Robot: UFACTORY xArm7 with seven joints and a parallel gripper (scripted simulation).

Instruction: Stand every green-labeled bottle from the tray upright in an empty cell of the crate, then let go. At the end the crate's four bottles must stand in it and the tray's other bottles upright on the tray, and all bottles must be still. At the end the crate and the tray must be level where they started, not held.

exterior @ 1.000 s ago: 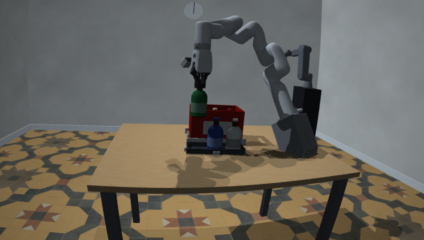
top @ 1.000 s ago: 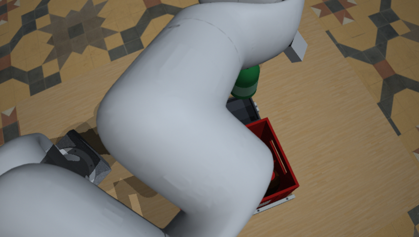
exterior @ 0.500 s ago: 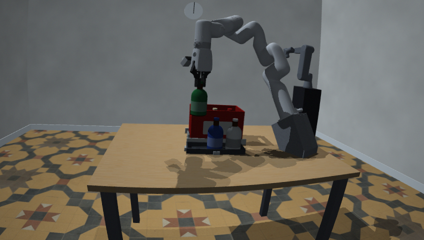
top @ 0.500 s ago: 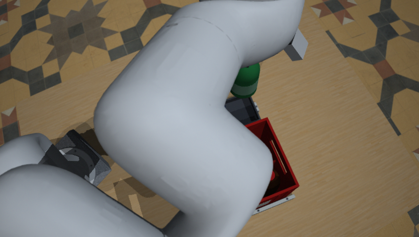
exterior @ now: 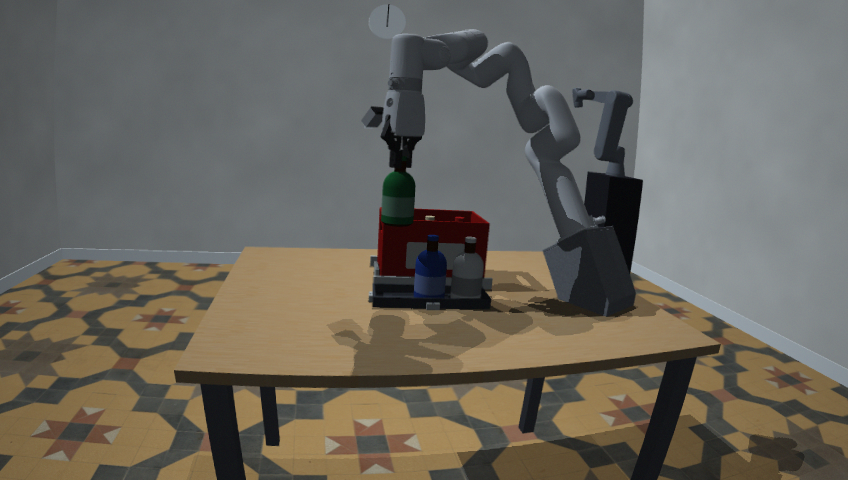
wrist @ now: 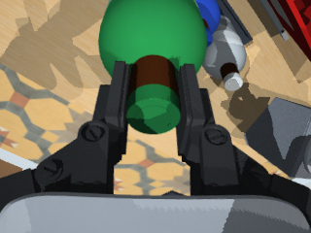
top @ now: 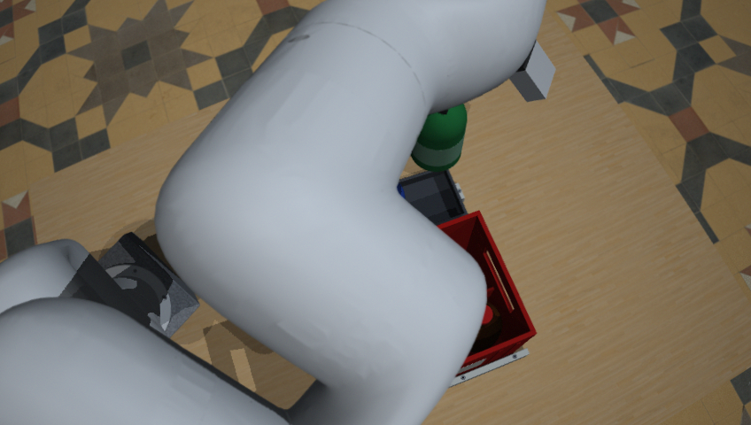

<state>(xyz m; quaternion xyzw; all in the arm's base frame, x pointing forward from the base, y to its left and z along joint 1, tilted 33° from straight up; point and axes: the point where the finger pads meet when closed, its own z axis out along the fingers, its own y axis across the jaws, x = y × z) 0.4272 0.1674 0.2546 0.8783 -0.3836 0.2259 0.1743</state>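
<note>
The green bottle is 7 cm below my hand. From my hand the other things lie so: dark tray: 32 cm below, 9 cm behind, 1 cm to the left; then white bottle: 25 cm below, 17 cm behind, 2 cm to the left; then blue bottle: 25 cm below, 9 cm behind, 1 cm to the left.
</note>
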